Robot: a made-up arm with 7 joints. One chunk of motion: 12 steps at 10 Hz.
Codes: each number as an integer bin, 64 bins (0 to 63) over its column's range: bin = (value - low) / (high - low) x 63, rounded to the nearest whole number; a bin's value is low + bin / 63 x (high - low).
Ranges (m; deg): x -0.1..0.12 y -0.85..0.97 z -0.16..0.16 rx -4..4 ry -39..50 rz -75..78
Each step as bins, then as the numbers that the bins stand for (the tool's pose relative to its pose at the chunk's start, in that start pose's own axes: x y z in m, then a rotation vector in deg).
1 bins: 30 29 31 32 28 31
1 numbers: 0.0048 -0.0122 -0.0025 0.06 0.56 0.29
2 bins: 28 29 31 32 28 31
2 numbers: -0.0022 -0.0122 -0.0025 0.06 0.56 0.29
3 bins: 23 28 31 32 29 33
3 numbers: -0.0197 -0.0411 -0.0025 0.06 1.97 5.14
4 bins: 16 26 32 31 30 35
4 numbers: -0.0441 -0.0989 0.0025 -0.06 3.38 10.00
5 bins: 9 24 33 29 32 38
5 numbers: -0.0686 -0.1567 0.0076 -0.32 6.21 17.29
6 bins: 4 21 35 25 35 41
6 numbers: -0.0860 -0.2433 0.0178 -0.83 10.44 24.57
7 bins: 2 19 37 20 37 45
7 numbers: -0.0930 -0.3011 0.0279 -1.46 13.27 34.29
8 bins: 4 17 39 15 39 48
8 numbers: -0.0860 -0.3589 0.0381 -2.10 16.10 41.57
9 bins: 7 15 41 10 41 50
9 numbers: -0.0756 -0.4167 0.0483 -2.73 18.92 46.43
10 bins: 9 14 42 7 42 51
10 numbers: -0.0686 -0.4456 0.0533 -3.11 20.33 48.86
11 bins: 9 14 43 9 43 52
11 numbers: -0.0686 -0.4456 0.0584 -2.86 21.75 51.29
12 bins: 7 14 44 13 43 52
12 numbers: -0.0756 -0.4456 0.0635 -2.35 21.75 51.29
